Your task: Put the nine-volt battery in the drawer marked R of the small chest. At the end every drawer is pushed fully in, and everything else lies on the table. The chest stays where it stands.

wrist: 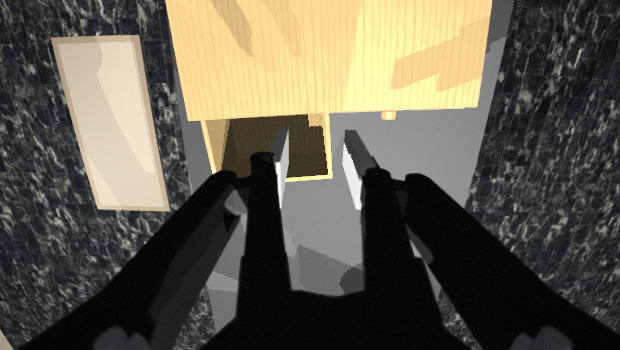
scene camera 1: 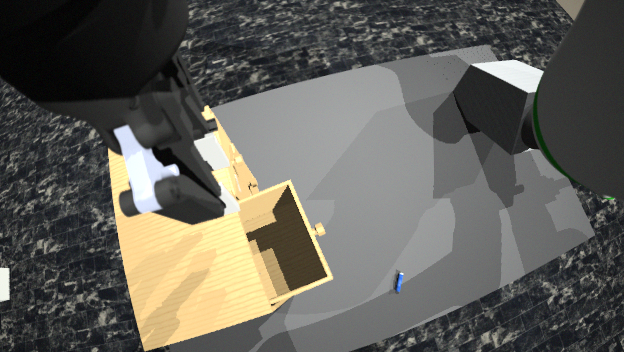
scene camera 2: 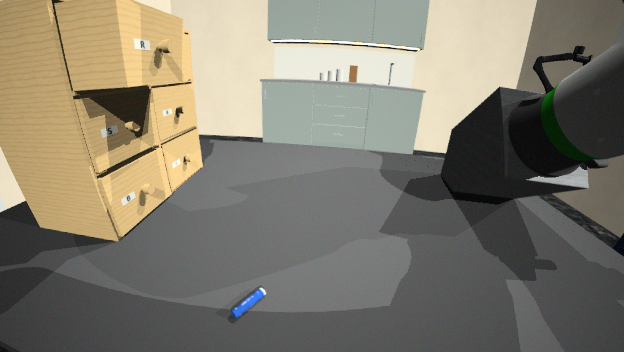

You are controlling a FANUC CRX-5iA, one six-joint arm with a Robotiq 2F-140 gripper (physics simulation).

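Places are measured from the arm's base along level axes (x ahead, y left, z up), in millimetres.
Pixels of known places: gripper, fingertip midpoint: (wrist: 316,146) (scene camera 1: 221,188); arm's base, origin of the base link: (scene camera 2: 545,135).
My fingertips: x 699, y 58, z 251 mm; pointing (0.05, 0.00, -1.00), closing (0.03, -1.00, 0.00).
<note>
For each thing: its top centre in the pictures, then the offset to it from my fingertips. "*": a spot on its surface instead. Level surfaces: height alone.
- small wooden chest, middle of its top: (wrist: 331,16) (scene camera 1: 172,219) (scene camera 2: 99,23) 11 mm right, 104 mm ahead, 95 mm down
- Drawer S, middle of its top: (scene camera 2: 82,95) 66 mm left, 77 mm ahead, 217 mm down
- drawer B, middle of its top: (scene camera 2: 100,159) 66 mm left, 76 mm ahead, 327 mm down
- blue cylinder, middle of its top: (scene camera 2: 248,299) (scene camera 1: 399,282) 181 mm left, 253 mm back, 423 mm down
- grey table, its level: 433 mm down
- Drawer R's knob, surface spot: (scene camera 1: 319,229) (scene camera 2: 166,39) * 44 mm left, 91 mm back, 147 mm down
The small wooden chest (scene camera 1: 200,280) (scene camera 2: 30,100) (wrist: 300,65) stands on the grey table. Its drawer R (scene camera 1: 310,228) (scene camera 2: 142,62) (wrist: 328,145) is pulled out; the part of its inside that shows is bare and partly in shadow. Drawer S (scene camera 2: 92,122) and drawer B (scene camera 2: 120,212) look pushed in; the top right drawer is mostly hidden behind drawer R. My gripper (scene camera 1: 222,175) (wrist: 316,146) is partly open and empty, above the chest's front edge, beside drawer R. No nine-volt battery shows in any view. A blue cylinder (scene camera 1: 399,282) (scene camera 2: 248,302) with a white end lies on the table.
The grey table (scene camera 1: 360,150) (scene camera 2: 300,210) carries the robot's block-shaped base (scene camera 1: 490,110) (scene camera 2: 475,145) on the right. Drawer R's knob (scene camera 1: 319,229) (scene camera 2: 163,47) sticks out in front. A pale rectangular panel (wrist: 112,125) shows left of the chest in the wrist view, beyond the table edge.
</note>
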